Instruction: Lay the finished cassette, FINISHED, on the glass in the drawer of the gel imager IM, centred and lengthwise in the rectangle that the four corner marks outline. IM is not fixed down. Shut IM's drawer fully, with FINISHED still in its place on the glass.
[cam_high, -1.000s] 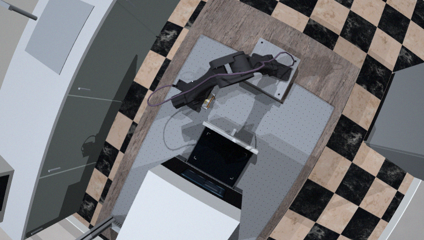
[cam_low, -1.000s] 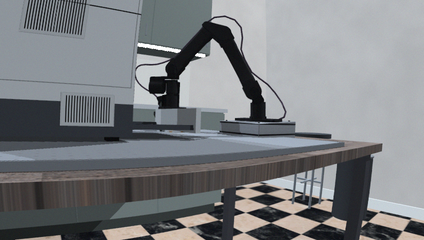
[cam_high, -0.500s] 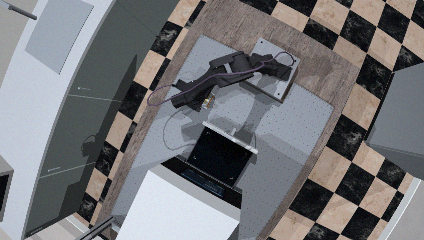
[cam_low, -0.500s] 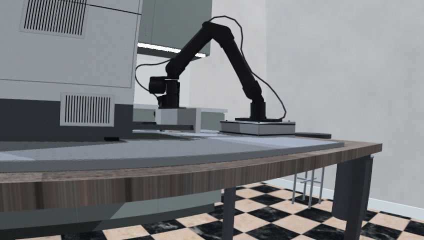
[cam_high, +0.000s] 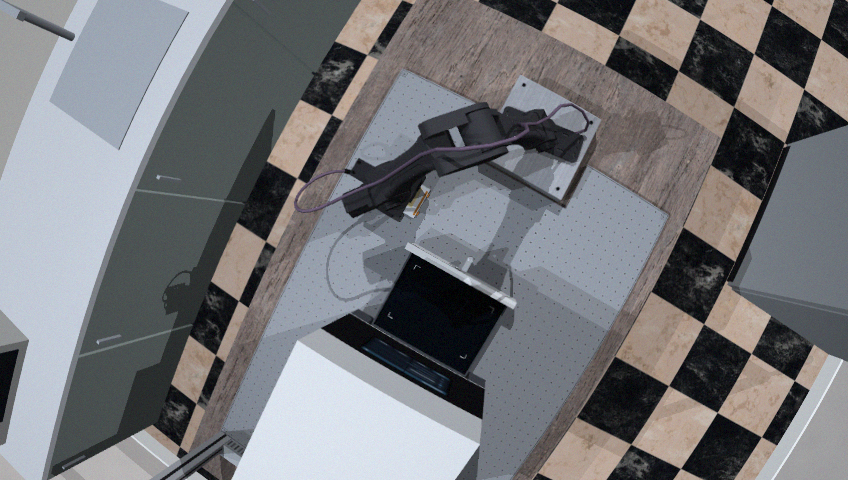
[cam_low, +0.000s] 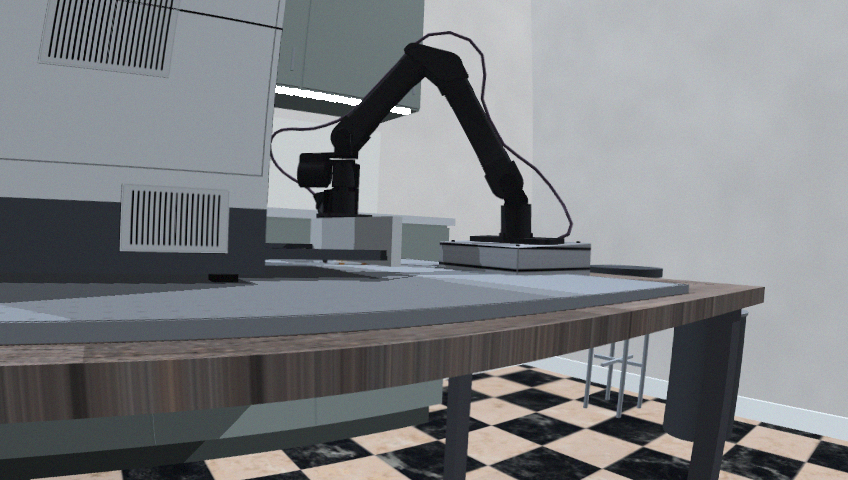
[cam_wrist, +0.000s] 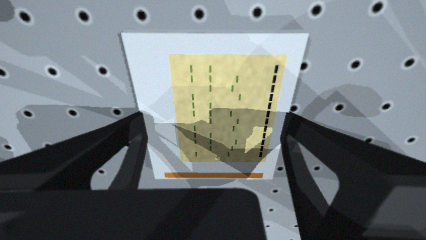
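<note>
Right now my hand is right at the cassette FINISHED. Round my hand: imager drawer: 24 cm ahead, 18 cm to the left, 4 cm above.
</note>
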